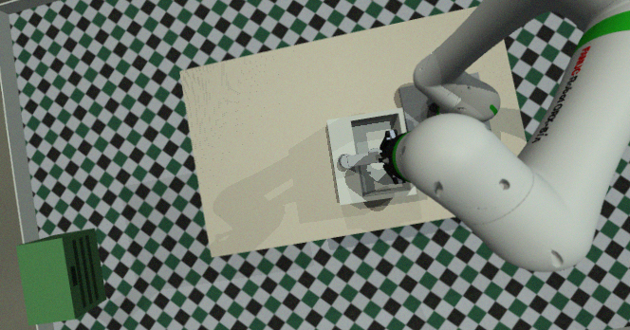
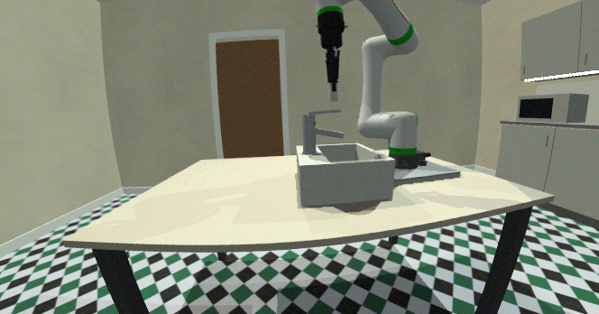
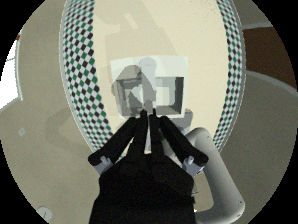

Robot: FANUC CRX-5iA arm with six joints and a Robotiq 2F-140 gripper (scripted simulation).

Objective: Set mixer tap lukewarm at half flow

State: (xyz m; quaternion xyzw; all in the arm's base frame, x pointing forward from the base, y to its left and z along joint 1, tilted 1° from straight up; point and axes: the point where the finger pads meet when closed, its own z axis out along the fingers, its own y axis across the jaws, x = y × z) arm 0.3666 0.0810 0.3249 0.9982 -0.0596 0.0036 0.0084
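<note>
My gripper is now 70 mm above the lever and 40 mm short of it. Also, from my hand: grey mixer tap: 120 mm below, 60 mm ahead, 10 mm to the right; sink basin: 310 mm below, 30 mm behind.
</note>
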